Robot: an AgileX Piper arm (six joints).
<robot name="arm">
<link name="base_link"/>
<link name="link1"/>
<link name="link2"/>
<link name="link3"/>
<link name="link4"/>
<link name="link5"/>
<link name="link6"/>
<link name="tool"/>
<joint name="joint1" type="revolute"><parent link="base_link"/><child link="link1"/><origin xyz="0 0 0.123" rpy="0 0 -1.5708"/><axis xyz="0 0 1"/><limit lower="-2.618" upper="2.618"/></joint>
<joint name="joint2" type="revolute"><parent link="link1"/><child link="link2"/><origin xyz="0 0 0" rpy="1.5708 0 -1.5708"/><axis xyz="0 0 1"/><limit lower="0" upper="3.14"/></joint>
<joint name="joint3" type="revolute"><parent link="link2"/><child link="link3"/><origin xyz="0.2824 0.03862 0"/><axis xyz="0 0 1"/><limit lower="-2.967" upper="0"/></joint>
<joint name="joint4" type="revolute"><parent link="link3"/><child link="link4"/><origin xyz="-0.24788 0.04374 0" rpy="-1.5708 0 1.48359"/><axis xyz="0 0 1"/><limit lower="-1.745" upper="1.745"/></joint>
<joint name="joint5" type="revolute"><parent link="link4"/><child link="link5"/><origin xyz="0 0 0" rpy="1.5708 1.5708 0"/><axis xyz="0 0 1"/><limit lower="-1.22" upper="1.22"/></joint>
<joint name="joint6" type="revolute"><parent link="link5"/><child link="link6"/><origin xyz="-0.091 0 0" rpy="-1.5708 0 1.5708"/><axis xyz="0 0 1"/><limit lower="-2.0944" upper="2.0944"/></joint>
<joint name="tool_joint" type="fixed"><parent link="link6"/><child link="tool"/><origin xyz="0 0 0" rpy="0 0 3.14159"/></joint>
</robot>
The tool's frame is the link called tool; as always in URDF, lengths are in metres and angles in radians.
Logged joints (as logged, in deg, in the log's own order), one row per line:
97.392, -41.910, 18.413, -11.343, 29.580, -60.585
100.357, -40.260, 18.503, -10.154, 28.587, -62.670
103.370, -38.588, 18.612, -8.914, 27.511, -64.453
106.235, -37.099, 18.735, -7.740, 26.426, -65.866
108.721, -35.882, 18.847, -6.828, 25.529, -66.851
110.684, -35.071, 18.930, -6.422, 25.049, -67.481
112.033, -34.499, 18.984, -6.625, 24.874, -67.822
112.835, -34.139, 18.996, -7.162, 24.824, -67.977
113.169, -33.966, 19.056, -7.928, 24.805, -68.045
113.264, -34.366, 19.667, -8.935, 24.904, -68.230
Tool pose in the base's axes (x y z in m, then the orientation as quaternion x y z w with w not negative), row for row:
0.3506, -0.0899, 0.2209, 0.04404, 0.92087, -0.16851, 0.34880
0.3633, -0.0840, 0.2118, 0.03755, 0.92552, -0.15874, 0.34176
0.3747, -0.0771, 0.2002, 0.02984, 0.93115, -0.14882, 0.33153
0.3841, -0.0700, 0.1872, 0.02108, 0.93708, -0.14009, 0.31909
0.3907, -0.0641, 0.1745, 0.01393, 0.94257, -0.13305, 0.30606
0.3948, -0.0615, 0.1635, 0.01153, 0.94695, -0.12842, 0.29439
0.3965, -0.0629, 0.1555, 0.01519, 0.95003, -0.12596, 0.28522
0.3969, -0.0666, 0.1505, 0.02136, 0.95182, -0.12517, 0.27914
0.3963, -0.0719, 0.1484, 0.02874, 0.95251, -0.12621, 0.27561
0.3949, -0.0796, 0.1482, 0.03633, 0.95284, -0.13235, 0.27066
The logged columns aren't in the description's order. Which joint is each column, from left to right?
Columns, left to right: joint2, joint4, joint5, joint1, joint6, joint3.
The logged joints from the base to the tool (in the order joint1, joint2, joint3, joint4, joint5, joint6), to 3 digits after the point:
-11.343, 97.392, -60.585, -41.910, 18.413, 29.580
-10.154, 100.357, -62.670, -40.260, 18.503, 28.587
-8.914, 103.370, -64.453, -38.588, 18.612, 27.511
-7.740, 106.235, -65.866, -37.099, 18.735, 26.426
-6.828, 108.721, -66.851, -35.882, 18.847, 25.529
-6.422, 110.684, -67.481, -35.071, 18.930, 25.049
-6.625, 112.033, -67.822, -34.499, 18.984, 24.874
-7.162, 112.835, -67.977, -34.139, 18.996, 24.824
-7.928, 113.169, -68.045, -33.966, 19.056, 24.805
-8.935, 113.264, -68.230, -34.366, 19.667, 24.904

